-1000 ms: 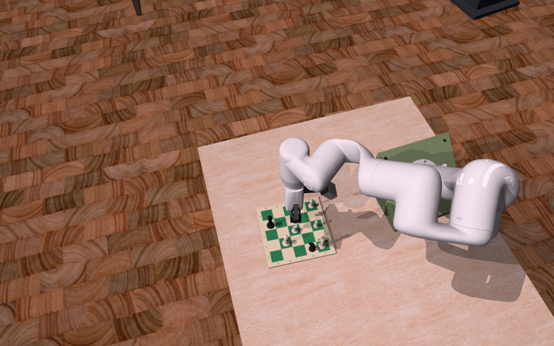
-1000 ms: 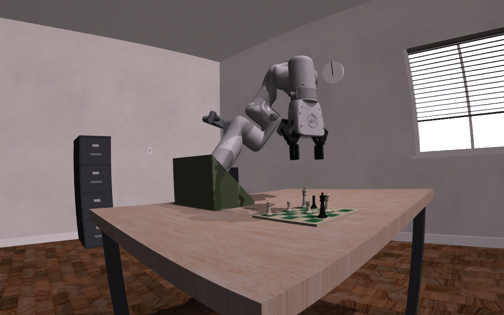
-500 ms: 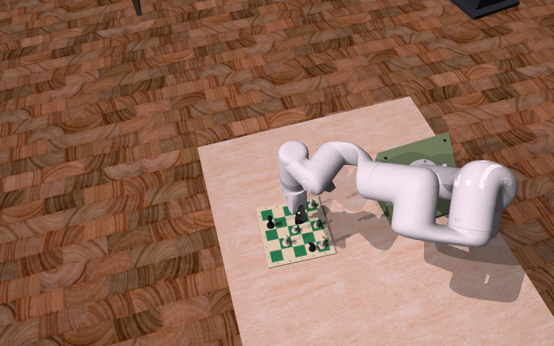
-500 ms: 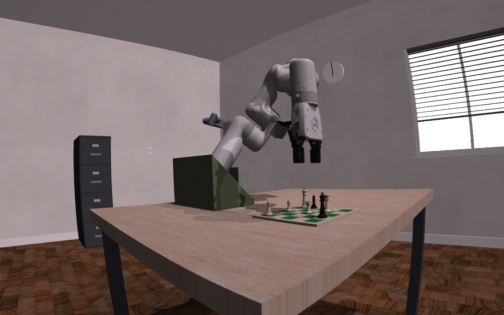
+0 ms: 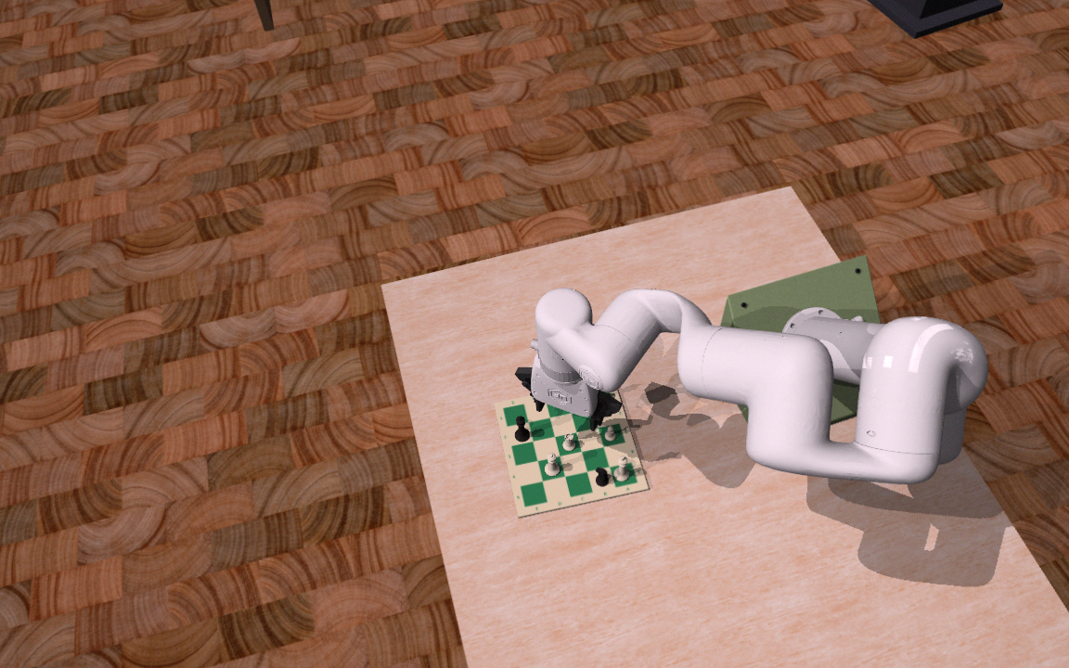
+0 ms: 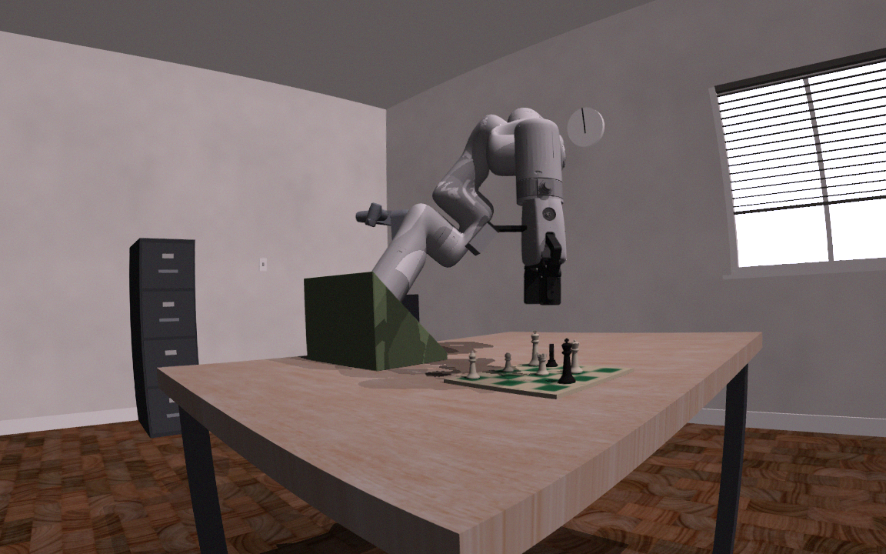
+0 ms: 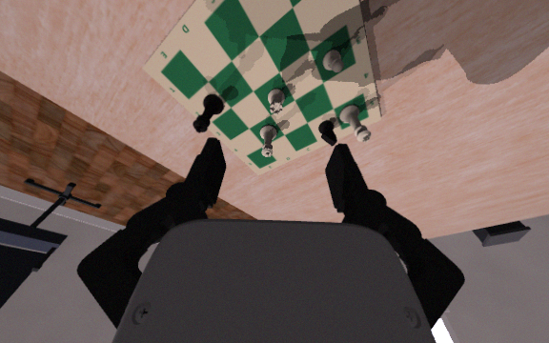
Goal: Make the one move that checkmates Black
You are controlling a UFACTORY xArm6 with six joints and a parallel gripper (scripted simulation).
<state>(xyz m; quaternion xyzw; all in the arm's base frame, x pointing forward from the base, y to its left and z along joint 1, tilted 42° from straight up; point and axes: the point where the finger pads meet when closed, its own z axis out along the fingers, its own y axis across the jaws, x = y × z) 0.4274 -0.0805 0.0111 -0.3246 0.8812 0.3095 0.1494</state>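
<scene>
Right now the chessboard is 120 mm below my hand. Also, from my hand: tall white piece 90 mm to the left, 90 mm below, 60 mm behind.
</scene>
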